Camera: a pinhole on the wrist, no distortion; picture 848 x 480 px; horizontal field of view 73.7 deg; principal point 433.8 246.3 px. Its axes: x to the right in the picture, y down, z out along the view. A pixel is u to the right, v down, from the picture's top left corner.
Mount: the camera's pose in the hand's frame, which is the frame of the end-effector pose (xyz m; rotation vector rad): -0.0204 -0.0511 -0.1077 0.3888 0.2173 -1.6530
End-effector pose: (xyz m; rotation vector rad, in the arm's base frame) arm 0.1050 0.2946 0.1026 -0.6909 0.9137 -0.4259
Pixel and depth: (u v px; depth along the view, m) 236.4 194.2 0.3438
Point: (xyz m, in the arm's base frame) 0.2649 0.3926 0.3008
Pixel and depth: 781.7 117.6 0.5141
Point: 0.1529 0.1508 0.6951
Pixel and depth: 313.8 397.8 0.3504
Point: 0.3276 0.2776 0.2743
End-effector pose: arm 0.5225 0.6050 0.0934 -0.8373 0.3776 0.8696
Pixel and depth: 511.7 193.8 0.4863
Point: 0.6585 0.6754 0.5083
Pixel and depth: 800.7 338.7 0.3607
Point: 0.8239 0.5542 0.3970
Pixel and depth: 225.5 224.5 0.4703
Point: 0.5073 0.8422 0.4189
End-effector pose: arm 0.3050 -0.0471 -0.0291 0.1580 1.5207 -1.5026
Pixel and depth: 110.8 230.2 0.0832
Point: 0.2888 -0.0300 0.0141
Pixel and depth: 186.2 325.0 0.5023
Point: 0.5056 -0.4268 0.0920
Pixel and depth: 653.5 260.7 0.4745
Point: 0.2194 -0.3148 0.3621
